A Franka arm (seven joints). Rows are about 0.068 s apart.
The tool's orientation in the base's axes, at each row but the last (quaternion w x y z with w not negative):
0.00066 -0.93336 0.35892 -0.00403
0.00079 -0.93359 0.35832 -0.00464
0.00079 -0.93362 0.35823 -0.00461
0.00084 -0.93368 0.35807 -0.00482
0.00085 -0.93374 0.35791 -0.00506
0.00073 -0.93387 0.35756 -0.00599
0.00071 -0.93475 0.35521 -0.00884
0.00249 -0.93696 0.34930 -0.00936
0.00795 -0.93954 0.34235 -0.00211
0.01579 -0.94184 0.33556 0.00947
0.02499 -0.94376 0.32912 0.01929
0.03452 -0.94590 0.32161 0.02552
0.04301 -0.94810 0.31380 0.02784
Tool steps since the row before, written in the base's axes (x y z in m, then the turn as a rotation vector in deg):
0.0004 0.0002 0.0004 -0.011 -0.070 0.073
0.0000 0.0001 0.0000 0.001 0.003 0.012
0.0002 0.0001 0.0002 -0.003 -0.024 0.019
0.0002 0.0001 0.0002 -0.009 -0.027 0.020
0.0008 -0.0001 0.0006 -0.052 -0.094 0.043
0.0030 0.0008 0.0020 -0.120 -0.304 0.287
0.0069 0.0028 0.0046 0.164 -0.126 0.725
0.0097 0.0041 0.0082 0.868 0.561 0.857
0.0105 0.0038 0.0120 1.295 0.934 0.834
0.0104 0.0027 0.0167 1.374 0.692 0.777
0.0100 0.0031 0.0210 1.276 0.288 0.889
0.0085 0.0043 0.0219 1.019 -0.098 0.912
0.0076 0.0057 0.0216 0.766 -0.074 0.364
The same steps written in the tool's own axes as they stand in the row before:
0.0002 -0.0004 -0.0004 0.039 0.059 -0.073
-0.0001 -0.0001 0.0000 -0.001 -0.003 -0.012
0.0001 -0.0002 -0.0002 0.014 0.020 -0.019
0.0001 -0.0002 -0.0002 0.012 0.026 -0.020
0.0007 -0.0005 -0.0006 0.025 0.104 -0.043
0.0017 -0.0026 -0.0020 0.117 0.305 -0.287
0.0034 -0.0067 -0.0045 0.218 -0.020 -0.721
0.0048 -0.0095 -0.0080 0.302 -1.002 -0.841
0.0056 -0.0099 -0.0118 0.389 -1.562 -0.809
0.0059 -0.0091 -0.0167 0.605 -1.423 -0.761
0.0048 -0.0094 -0.0210 0.773 -1.050 -0.895
0.0026 -0.0097 -0.0217 0.802 -0.589 -0.943
0.0010 -0.0105 -0.0211 0.629 -0.422 -0.389

